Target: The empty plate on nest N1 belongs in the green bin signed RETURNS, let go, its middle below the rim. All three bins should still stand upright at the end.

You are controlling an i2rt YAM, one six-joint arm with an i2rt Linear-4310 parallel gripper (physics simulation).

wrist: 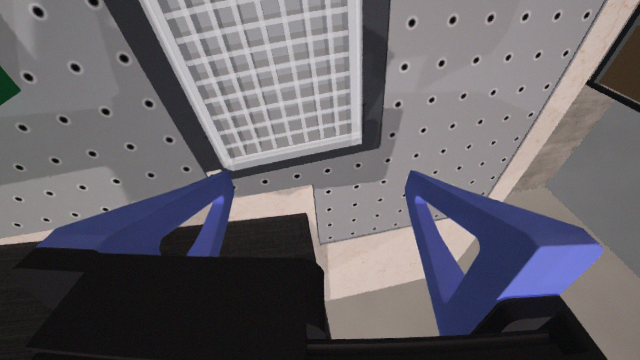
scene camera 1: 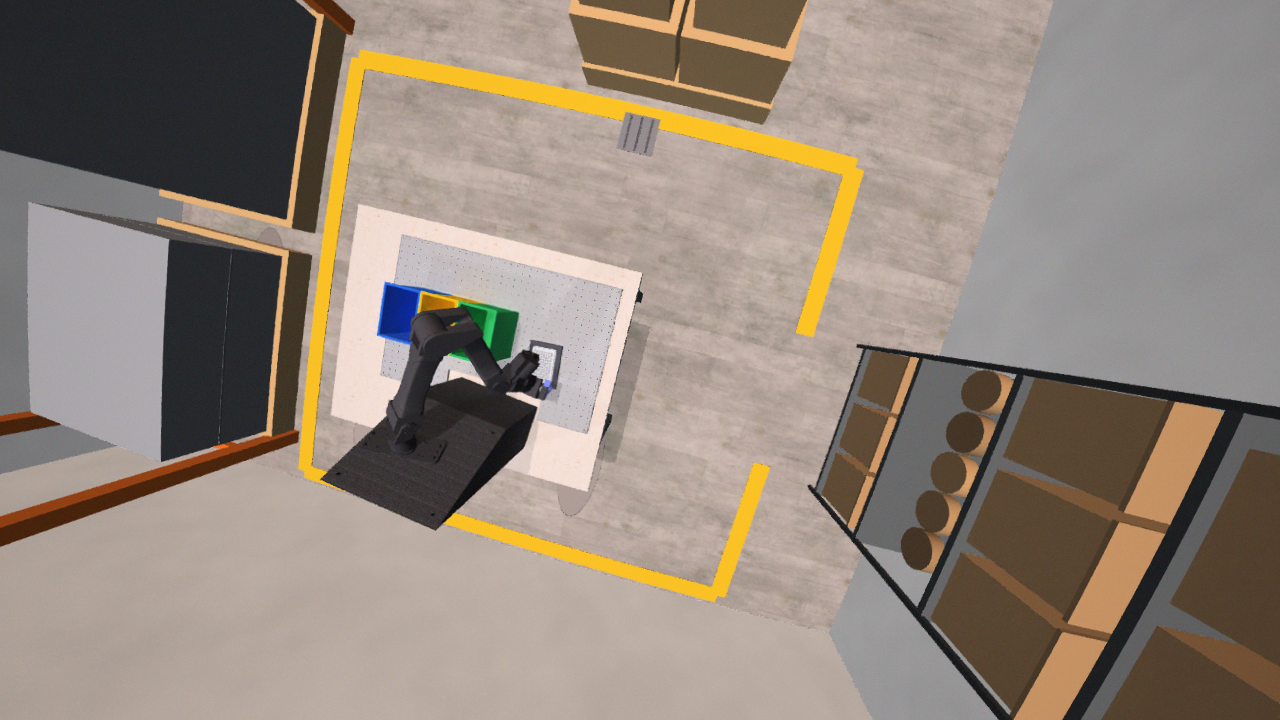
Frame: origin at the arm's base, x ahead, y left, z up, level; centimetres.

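Seen in the pictures: gripper, fingertip midpoint: (wrist: 319,180) (scene camera 1: 539,384); arm's base, link origin: (scene camera 1: 404,446).
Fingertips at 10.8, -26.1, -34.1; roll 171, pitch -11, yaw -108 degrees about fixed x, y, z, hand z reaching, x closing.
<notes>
Pixels of each thing's top centre, then the offset from my fingertips to it, as dx, dy, dz.
- pale gridded plate, top centre: (wrist: 267,47) (scene camera 1: 541,365) +6.4, -0.2, -2.2
- dark nest frame, top centre: (wrist: 267,39) (scene camera 1: 542,365) +6.4, -0.2, -3.3
- green bin, top centre: (scene camera 1: 472,333) +18.8, +16.2, +13.2
- yellow bin, top centre: (scene camera 1: 434,323) +22.2, +28.7, +13.2
- blue bin, top centre: (scene camera 1: 398,313) +25.6, +41.3, +13.2
A pale gridded plate (scene camera 1: 545,360) (wrist: 280,75) lies in a dark nest frame (scene camera 1: 559,358) (wrist: 372,100) on the pegboard; its far part is cut off in the wrist view. My gripper (wrist: 319,180) is open and empty, its blue fingers wide apart. In the wrist view the fingertips show below the plate's near edge; the gripper hangs above the board there. The green bin (scene camera 1: 503,333) (wrist: 6,87) stands upright left of the nest, partly behind my arm in the scene view; a corner of it shows in the wrist view. The RETURNS sign cannot be read.
The yellow bin (scene camera 1: 438,304) and the blue bin (scene camera 1: 399,311) stand upright in a row left of the green one, partly behind my arm. The arm's dark base (scene camera 1: 429,456) stands at the table's near edge. Shelving (scene camera 1: 1020,385) stands far to the right.
</notes>
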